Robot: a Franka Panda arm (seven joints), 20 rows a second.
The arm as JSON. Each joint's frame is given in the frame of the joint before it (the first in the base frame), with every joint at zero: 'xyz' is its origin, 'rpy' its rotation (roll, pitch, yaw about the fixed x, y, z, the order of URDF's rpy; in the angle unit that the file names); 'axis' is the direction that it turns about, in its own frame. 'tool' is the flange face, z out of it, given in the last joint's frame.
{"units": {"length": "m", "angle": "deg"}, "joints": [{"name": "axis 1", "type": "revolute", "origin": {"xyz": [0.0, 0.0, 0.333], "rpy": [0.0, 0.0, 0.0]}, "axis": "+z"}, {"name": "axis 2", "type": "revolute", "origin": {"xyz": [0.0, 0.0, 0.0], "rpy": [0.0, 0.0, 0.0]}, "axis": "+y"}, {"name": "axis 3", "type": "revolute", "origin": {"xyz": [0.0, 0.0, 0.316], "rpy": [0.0, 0.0, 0.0]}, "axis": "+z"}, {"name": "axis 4", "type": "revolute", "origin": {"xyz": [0.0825, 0.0, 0.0], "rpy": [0.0, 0.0, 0.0]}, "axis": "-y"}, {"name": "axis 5", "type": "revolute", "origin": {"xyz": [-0.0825, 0.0, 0.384], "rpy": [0.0, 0.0, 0.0]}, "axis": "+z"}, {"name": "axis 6", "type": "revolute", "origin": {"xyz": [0.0, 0.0, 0.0], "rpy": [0.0, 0.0, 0.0]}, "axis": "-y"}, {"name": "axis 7", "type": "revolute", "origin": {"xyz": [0.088, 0.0, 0.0], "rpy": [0.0, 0.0, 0.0]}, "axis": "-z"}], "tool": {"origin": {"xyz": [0.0, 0.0, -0.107], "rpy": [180.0, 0.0, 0.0]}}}
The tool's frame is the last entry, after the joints.
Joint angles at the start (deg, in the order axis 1, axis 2, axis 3, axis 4, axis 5, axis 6, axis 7):
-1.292, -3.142, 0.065, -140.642, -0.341, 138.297, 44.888
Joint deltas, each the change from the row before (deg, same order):
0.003, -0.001, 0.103, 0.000, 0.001, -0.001, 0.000
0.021, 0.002, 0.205, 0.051, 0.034, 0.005, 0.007
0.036, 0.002, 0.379, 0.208, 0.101, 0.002, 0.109
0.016, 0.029, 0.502, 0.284, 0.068, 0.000, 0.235
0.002, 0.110, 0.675, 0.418, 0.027, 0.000, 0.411
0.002, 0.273, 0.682, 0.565, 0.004, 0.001, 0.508
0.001, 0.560, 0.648, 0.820, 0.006, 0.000, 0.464
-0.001, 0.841, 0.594, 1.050, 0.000, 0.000, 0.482
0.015, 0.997, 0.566, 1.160, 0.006, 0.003, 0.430
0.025, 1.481, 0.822, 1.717, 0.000, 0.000, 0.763
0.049, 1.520, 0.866, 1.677, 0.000, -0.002, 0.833
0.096, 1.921, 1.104, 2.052, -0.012, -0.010, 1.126
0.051, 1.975, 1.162, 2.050, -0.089, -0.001, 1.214
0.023, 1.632, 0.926, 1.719, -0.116, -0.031, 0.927
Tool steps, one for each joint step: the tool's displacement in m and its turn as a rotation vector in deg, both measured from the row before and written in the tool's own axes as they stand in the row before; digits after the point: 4 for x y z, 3 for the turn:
-0.0006, -0.0006, 0.0000, -0.002, 0.003, -0.105
-0.0011, -0.0015, -0.0004, 0.049, 0.029, -0.193
-0.0016, -0.0033, -0.0015, 0.185, 0.111, -0.230
-0.0019, -0.0042, -0.0018, 0.202, 0.160, -0.231
-0.0023, -0.0057, -0.0021, 0.221, 0.215, -0.245
-0.0019, -0.0063, -0.0017, 0.211, 0.205, -0.173
-0.0008, -0.0072, -0.0011, 0.209, 0.160, -0.180
0.0003, -0.0078, -0.0003, 0.193, 0.103, -0.110
0.0006, -0.0082, 0.0004, 0.187, 0.047, -0.144
0.0008, -0.0120, 0.0008, 0.293, 0.037, -0.076
-0.0001, -0.0122, 0.0017, 0.271, -0.061, -0.066
-0.0012, -0.0154, 0.0029, 0.327, -0.176, -0.049
-0.0018, -0.0154, 0.0037, 0.315, -0.238, -0.011
-0.0014, -0.0124, 0.0032, 0.272, -0.219, -0.047

